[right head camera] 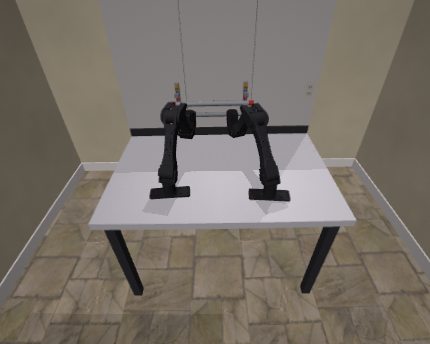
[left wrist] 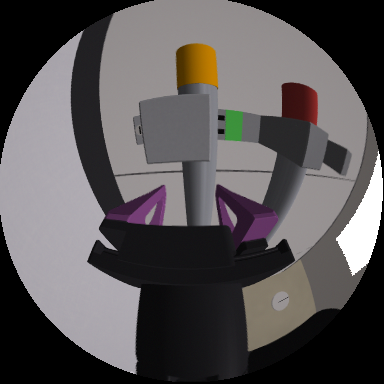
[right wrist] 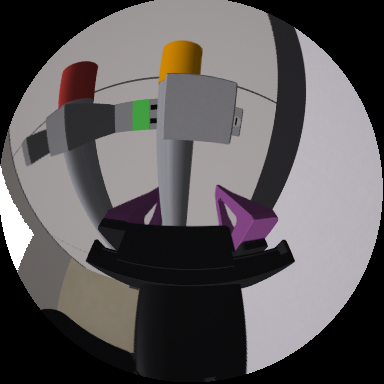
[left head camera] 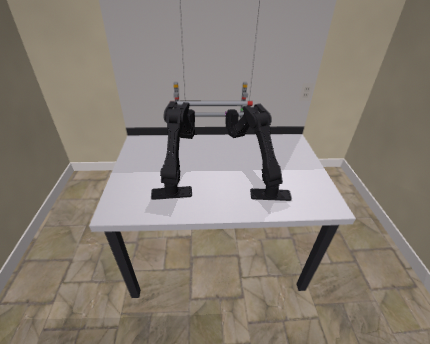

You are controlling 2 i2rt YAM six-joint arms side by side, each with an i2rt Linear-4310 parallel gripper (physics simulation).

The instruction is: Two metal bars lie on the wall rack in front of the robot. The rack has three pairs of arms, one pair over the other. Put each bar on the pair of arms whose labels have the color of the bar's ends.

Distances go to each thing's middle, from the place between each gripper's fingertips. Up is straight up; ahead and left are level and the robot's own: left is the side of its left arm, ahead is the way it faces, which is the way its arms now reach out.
Labels:
Right now my right hand is 4 cm past the orange-ended bar (right wrist: 173,156), 13 cm to the right of it and 2 cm below it. Also, from my right hand: red-ended bar (right wrist: 82,164): 4 cm behind, 12 cm to the left, 9 cm above.
Now: the orange-ended bar 20 mm behind my left hand, 130 mm to the right of it and 10 mm above it. From my left hand the other things lie so: red-ended bar 30 mm behind, 140 mm to the right, 90 mm above.

